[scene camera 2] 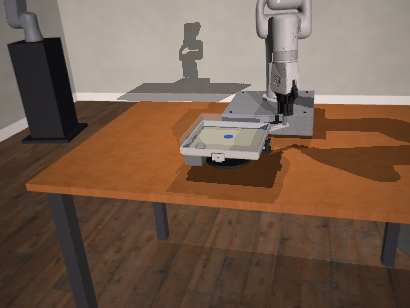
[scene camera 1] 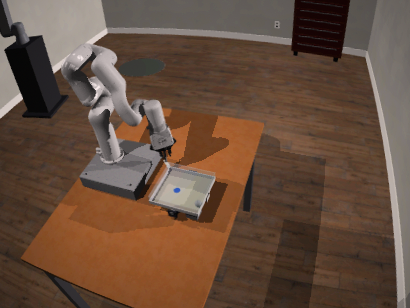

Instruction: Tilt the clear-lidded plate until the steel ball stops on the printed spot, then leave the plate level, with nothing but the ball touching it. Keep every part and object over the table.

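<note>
The clear-lidded plate (scene camera 1: pixel 172 207) (scene camera 2: pixel 240 155) is a shallow pale tray on a dark round base. Its exact tilt is hard to tell. The grey steel ball (scene camera 1: pixel 198 203) (scene camera 2: pixel 200 145) is inside, near the corner at the lower right in scene camera 1 and front left in scene camera 2, off the blue printed spot (scene camera 1: pixel 177 190) (scene camera 2: pixel 228 136). My gripper (scene camera 1: pixel 167 155) (scene camera 2: pixel 285 111) points down beside the plate's far corner, shut on the thin handle (scene camera 1: pixel 167 163) (scene camera 2: pixel 280 127) that sticks out there. The fingertips are small and dark, so the exact contact is hard to see.
The wooden table (scene camera 1: pixel 120 250) (scene camera 2: pixel 110 150) carries the plate and my grey base block (scene camera 1: pixel 112 175) (scene camera 2: pixel 300 125), which stands close to the plate. The table's edge (scene camera 1: pixel 234 220) (scene camera 2: pixel 150 197) runs near the plate's outer side. A black pedestal (scene camera 1: pixel 32 75) (scene camera 2: pixel 42 90) stands on the floor beyond.
</note>
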